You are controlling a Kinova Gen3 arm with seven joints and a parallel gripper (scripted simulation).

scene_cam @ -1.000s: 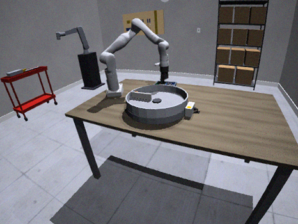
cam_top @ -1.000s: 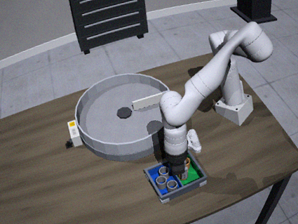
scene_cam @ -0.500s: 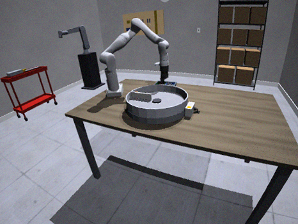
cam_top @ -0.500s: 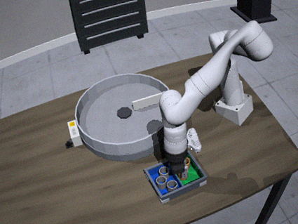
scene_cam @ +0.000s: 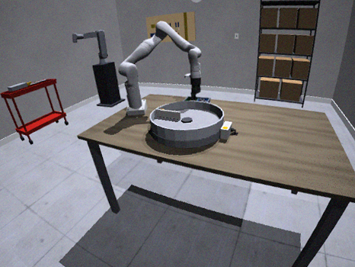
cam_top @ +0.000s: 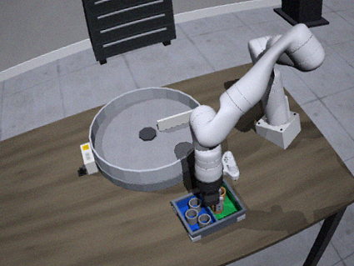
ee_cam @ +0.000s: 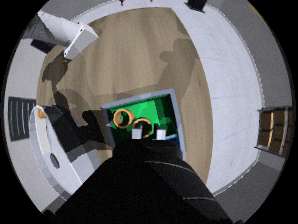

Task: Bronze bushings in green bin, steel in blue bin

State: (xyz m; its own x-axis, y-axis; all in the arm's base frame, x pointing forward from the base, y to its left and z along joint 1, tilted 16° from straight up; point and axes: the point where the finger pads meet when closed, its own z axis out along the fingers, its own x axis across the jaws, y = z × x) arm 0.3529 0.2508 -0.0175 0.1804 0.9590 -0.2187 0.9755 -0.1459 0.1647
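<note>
The two-part bin lies 3 cm below my hand, 3 cm ahead of it and 1 cm to the right of it. The rest, counted from my hand: grey turntable: 38 cm to the right, 11 cm ahead, 1 cm below.
</note>
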